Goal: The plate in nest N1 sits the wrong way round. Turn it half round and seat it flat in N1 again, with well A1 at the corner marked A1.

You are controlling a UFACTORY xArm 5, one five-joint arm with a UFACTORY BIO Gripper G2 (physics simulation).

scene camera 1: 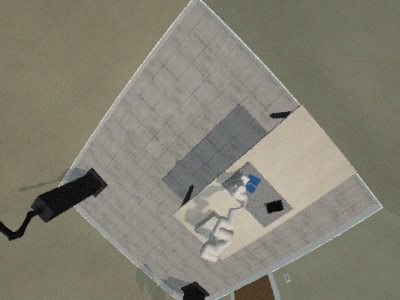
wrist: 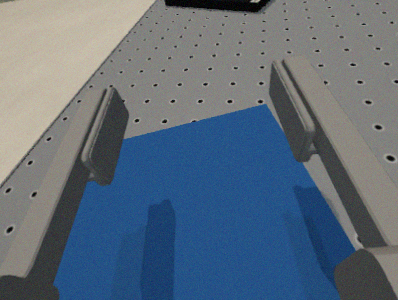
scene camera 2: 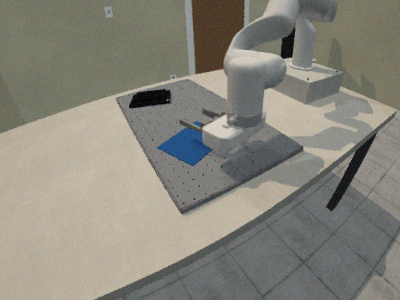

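The black plate and nest show together as a dark block (scene camera 1: 274, 206) (scene camera 2: 150, 98) at the far end of the grey board; their near edge (wrist: 217, 4) shows at the top of the wrist view. Plate and nest cannot be told apart, and no well or corner mark is readable. My gripper (scene camera 2: 192, 115) (wrist: 200, 117) is shut to its narrow stance, with a gap between its two finger pads and nothing held. It hangs above the blue sheet, well apart from the plate, fingers directed toward the plate's end of the board.
The flat blue sheet (scene camera 1: 256, 179) (scene camera 2: 182, 146) (wrist: 210, 170) lies on the perforated grey board (scene camera 1: 266, 218) (scene camera 2: 187, 192) (wrist: 350, 45) under my gripper, with finger shadows on it. The board rests on the cream table (scene camera 1: 305, 145) (scene camera 2: 75, 200) (wrist: 45, 65). The arm's base block (scene camera 2: 315, 85) stands beside the board.
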